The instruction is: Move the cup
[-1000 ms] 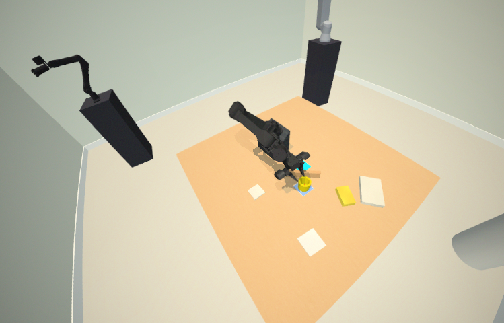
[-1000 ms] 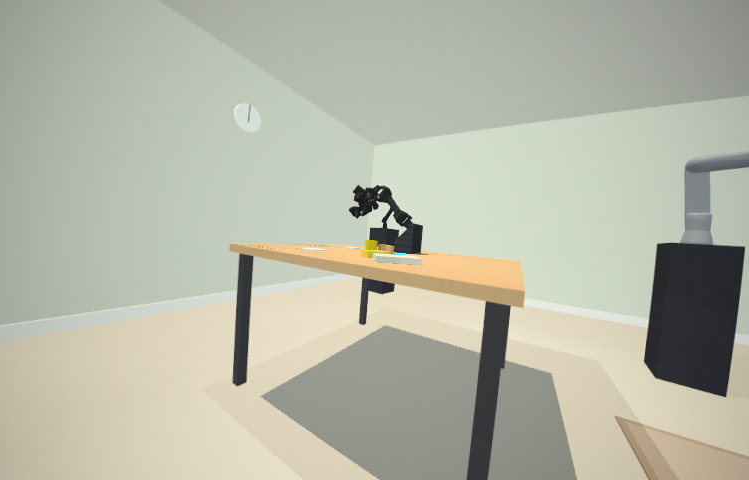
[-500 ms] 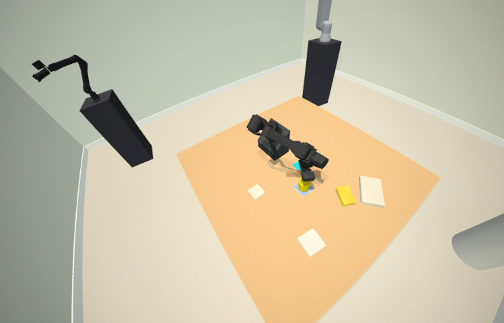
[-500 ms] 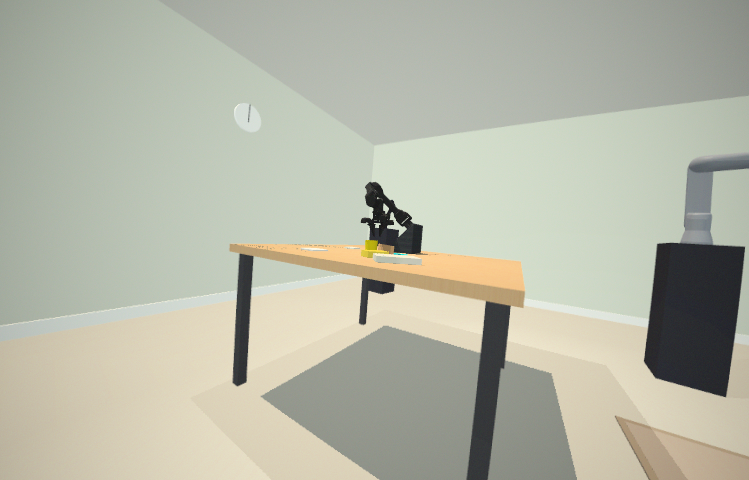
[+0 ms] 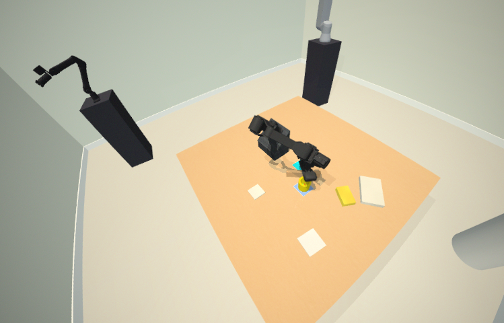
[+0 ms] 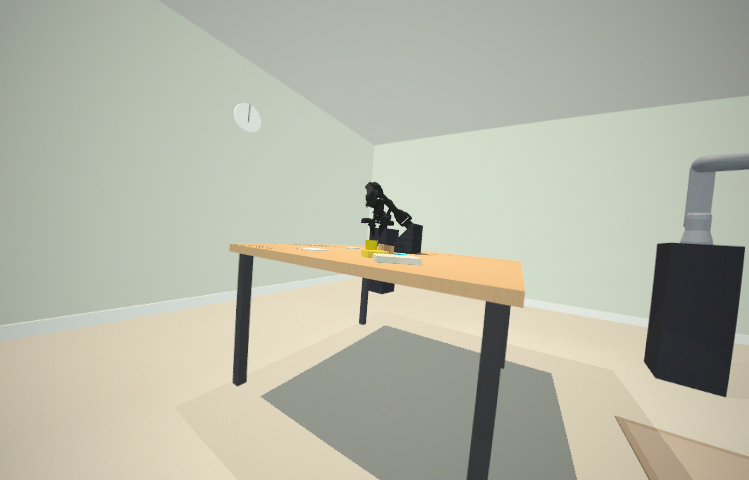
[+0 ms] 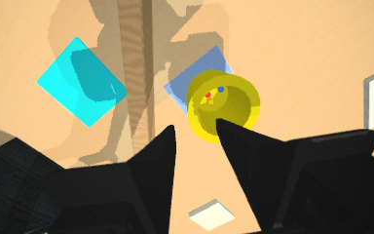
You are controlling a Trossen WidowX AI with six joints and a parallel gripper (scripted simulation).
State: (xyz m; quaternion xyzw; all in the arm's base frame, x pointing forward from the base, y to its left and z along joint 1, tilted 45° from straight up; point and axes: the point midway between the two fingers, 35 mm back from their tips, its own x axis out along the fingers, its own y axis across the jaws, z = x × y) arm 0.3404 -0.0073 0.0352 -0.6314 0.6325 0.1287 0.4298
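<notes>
My gripper tip is 120 mm past the cyan pad, 100 mm above it and 80 mm to the right of it. Round my gripper tip: white slab: 310 mm to the left, 250 mm ahead, 80 mm below; wooden bar: 80 mm below, 40 mm to the left, 40 mm behind; yellow block: 200 mm ahead, 150 mm to the left, 80 mm below.
</notes>
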